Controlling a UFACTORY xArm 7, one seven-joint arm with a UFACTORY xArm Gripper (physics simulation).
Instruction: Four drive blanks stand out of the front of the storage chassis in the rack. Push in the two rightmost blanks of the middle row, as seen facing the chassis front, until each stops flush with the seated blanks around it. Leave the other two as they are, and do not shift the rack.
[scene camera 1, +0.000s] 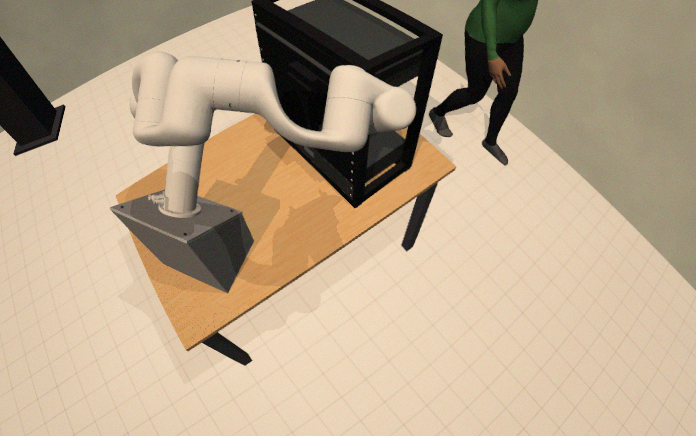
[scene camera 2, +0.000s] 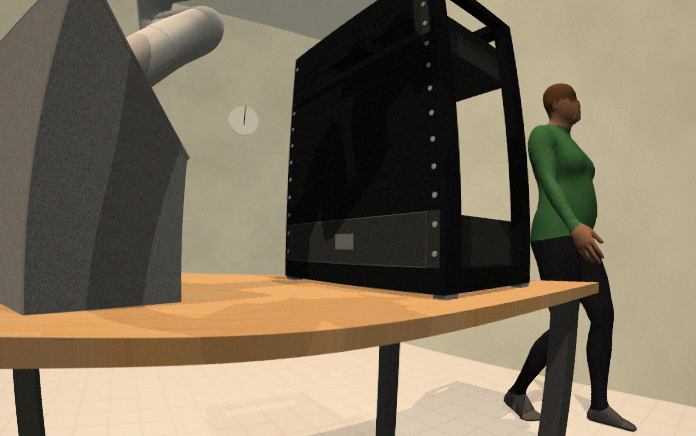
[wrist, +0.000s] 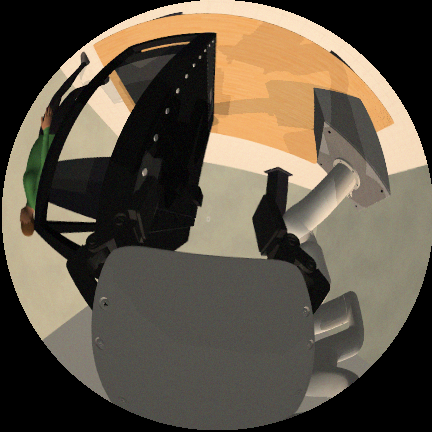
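Where they show: gripper, fingertip midpoint: (wrist: 208, 197); arm's base, link origin: (scene camera 1: 179, 209) (scene camera 2: 88, 95) (wrist: 346, 172).
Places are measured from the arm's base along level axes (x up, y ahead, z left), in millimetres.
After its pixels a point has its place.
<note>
The black rack (scene camera 1: 430, 66) @[x 222, y 781, z 96 mm] (scene camera 2: 447, 154) @[x -58, y 542, z 0 mm] (wrist: 127, 145) @[x 168, y 553, z 4 mm] stands upright on the table. Its front is nearly black and deep in shadow, so the chassis edges, rows and single drive blanks cannot be told apart. A small dark block (scene camera 1: 303, 71) @[x 227, y 432, z 165 mm] (wrist: 197, 195) @[x 189, y 433, z 111 mm] juts from the front; I cannot tell which part it is. My gripper (wrist: 208, 197) @[x 213, y 464, z -41 mm] is open with nothing between its fingers. In the wrist view its left finger overlaps the upper rack front, and its right finger stands out to the side of the front. Contact cannot be told. The arm hides the gripper in scene camera 1.
The white arm (scene camera 1: 236, 84) @[x 493, y 259, z -172 mm] (scene camera 2: 179, 41) @[x 125, y 110, z 61 mm] (wrist: 322, 202) @[x 129, y 104, z 54 mm] rises from a grey pedestal (scene camera 1: 205, 241) @[x 17, y 67, z -137 mm] (scene camera 2: 102, 205) @[x -169, y 91, z -107 mm] (wrist: 345, 115) @[x -140, y 114, z -79 mm] on the wooden table (scene camera 1: 308, 246) @[x -279, y 340, z -90 mm] (scene camera 2: 231, 318) @[x -279, y 238, z -112 mm] (wrist: 245, 55) @[x -279, y 414, z 49 mm]. A person in green (scene camera 1: 500, 23) (scene camera 2: 562, 169) (wrist: 34, 165) stands behind the rack.
</note>
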